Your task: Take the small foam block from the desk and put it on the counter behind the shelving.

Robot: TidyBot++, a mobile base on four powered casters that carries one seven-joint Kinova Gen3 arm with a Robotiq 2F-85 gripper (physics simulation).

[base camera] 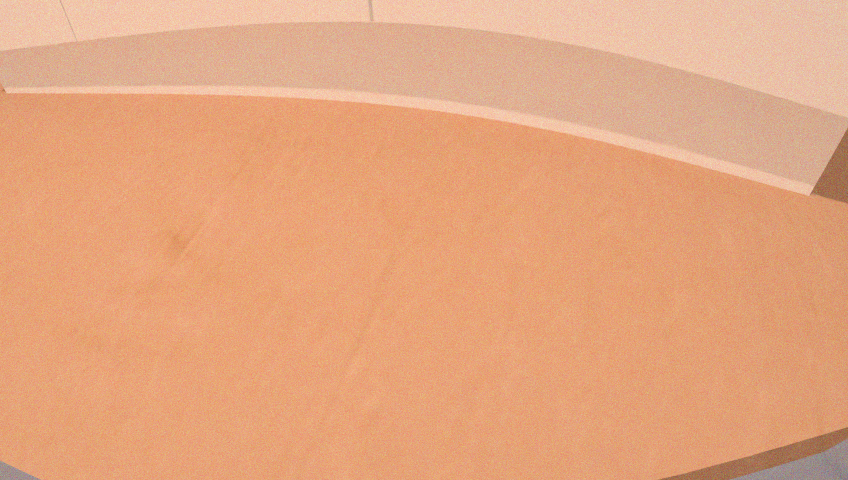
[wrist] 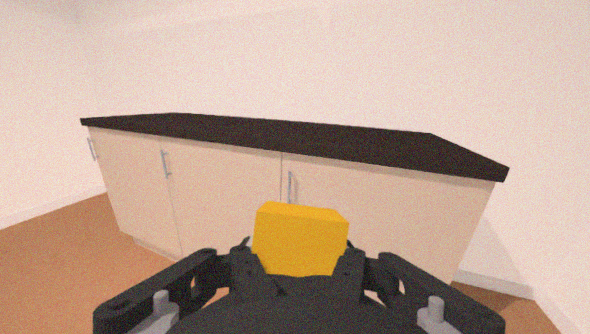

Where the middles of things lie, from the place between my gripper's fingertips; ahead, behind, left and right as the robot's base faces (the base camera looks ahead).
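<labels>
Looking at my gripper and the small yellow foam block [wrist: 295, 240], I find the gripper 1 cm above the block and 2 cm past it.
</labels>
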